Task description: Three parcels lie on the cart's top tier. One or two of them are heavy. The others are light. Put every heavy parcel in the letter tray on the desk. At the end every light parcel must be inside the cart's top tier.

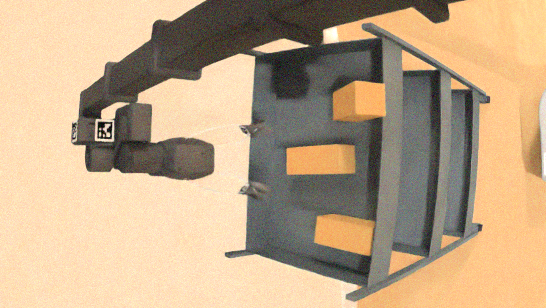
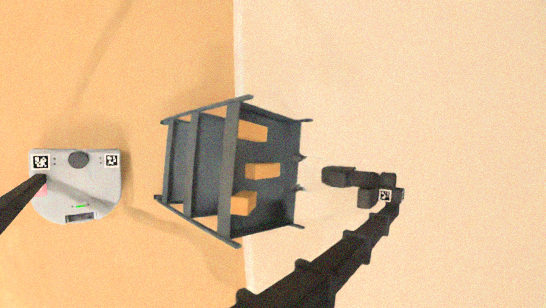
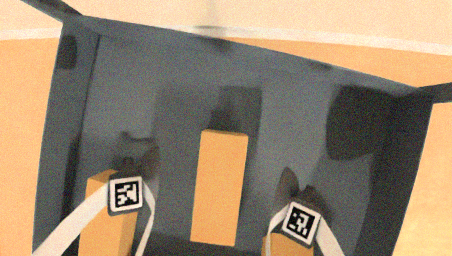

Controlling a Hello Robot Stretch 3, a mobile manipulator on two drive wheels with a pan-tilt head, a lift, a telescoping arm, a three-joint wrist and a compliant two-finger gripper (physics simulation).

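Frame: origin at the robot's base, x back, y right, z up, level; metres.
Where they show: gripper, between the fingertips: (image 1: 267, 160) (image 2: 291, 171); robot's base, origin of its link: (image 2: 78, 159).
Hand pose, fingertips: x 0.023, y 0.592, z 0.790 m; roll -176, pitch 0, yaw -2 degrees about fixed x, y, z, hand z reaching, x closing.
Note:
Things, the pixels of their top centre, and the offset from my fingertips. "spot": a spot on its surface instead.
- grey cart's top tier, a spot on its surface: (image 1: 392, 165) (image 2: 226, 168) spot: dx -0.015, dy -0.204, dz -0.098 m
- middle parcel, centre of its top: (image 1: 311, 160) (image 2: 268, 170) dx +0.000, dy -0.037, dz -0.075 m
- third parcel, centre of its top: (image 1: 342, 235) (image 2: 253, 131) dx -0.138, dy -0.112, dz -0.075 m
Three orange box parcels lie apart in the grey cart's top tier (image 1: 392, 165) (image 2: 230, 165) (image 3: 50, 150). The middle parcel (image 1: 320, 161) (image 2: 262, 171) (image 3: 219, 190) lies lengthwise between the others. A second parcel (image 1: 359, 101) (image 2: 244, 202) (image 3: 288, 246) lies on the arm's side, by the rail. The third parcel (image 1: 345, 234) (image 2: 252, 131) (image 3: 107, 230) lies on the opposite side. My gripper (image 1: 251, 160) (image 2: 299, 173) (image 3: 218, 176) is open and empty, its fingertips over the tier's edge farther from my base, in line with the middle parcel. The desk and letter tray do not show.
The cart's two lower tiers (image 1: 416, 165) (image 2: 206, 165) show on the side toward my base (image 2: 75, 192). My arm (image 1: 225, 45) (image 2: 320, 265) passes beside one end of the cart. Posts stick out at the cart's corners.

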